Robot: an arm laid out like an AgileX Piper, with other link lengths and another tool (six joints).
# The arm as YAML. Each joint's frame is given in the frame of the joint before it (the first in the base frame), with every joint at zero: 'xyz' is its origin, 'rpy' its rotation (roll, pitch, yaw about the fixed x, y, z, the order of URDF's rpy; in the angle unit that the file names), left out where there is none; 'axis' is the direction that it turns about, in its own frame. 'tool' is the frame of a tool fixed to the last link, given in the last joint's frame.
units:
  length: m
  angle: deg
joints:
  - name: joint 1
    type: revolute
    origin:
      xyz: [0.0, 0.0, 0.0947]
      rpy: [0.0, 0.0, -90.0]
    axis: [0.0, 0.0, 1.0]
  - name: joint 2
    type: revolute
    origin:
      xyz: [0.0, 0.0, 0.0]
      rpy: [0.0, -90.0, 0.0]
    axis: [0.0, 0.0, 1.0]
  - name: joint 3
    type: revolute
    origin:
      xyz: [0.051, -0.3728, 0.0]
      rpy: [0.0, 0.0, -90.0]
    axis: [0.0, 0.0, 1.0]
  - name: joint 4
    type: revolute
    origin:
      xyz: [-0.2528, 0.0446, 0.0]
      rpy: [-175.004, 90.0, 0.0]
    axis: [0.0, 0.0, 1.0]
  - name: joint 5
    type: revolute
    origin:
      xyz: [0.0, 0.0, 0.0]
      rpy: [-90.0, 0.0, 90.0]
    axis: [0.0, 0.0, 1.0]
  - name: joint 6
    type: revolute
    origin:
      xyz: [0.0, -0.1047, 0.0]
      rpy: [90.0, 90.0, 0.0]
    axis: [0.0, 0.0, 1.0]
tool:
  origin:
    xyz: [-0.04, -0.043, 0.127]
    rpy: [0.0, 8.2, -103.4]
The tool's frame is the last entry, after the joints.
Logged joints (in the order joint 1, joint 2, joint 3, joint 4, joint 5, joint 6), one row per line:
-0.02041 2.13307 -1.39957 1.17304 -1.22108 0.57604
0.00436 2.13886 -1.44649 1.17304 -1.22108 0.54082
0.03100 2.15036 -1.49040 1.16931 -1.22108 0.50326
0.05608 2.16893 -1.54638 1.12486 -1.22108 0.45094
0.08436 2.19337 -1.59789 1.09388 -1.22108 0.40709
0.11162 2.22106 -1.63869 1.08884 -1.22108 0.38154
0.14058 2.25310 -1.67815 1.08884 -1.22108 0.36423
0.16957 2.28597 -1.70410 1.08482 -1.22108 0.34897
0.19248 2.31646 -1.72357 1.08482 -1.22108 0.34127
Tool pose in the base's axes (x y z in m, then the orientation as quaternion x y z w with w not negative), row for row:
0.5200 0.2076 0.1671 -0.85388 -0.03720 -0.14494 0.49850
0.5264 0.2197 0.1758 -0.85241 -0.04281 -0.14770 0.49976
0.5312 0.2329 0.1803 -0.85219 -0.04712 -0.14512 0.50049
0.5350 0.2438 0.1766 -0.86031 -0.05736 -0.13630 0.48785
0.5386 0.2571 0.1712 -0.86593 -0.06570 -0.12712 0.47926
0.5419 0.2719 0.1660 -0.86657 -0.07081 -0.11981 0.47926
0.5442 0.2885 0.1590 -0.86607 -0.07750 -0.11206 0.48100
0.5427 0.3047 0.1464 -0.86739 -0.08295 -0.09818 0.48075
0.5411 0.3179 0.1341 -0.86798 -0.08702 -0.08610 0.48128
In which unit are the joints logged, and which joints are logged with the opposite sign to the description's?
The joints are logged in radians. Opposite sign: joint 5, joint 6.
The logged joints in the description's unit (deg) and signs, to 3 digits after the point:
-1.169 122.216 -80.189 67.210 69.963 -33.005
0.250 122.548 -82.878 67.210 69.963 -30.987
1.776 123.207 -85.394 66.997 69.963 -28.835
3.213 124.271 -88.601 64.450 69.963 -25.837
4.833 125.671 -91.552 62.675 69.963 -23.325
6.395 127.257 -93.890 62.386 69.963 -21.861
8.055 129.093 -96.151 62.386 69.963 -20.869
9.716 130.976 -97.638 62.156 69.963 -19.995
11.028 132.723 -98.753 62.156 69.963 -19.553

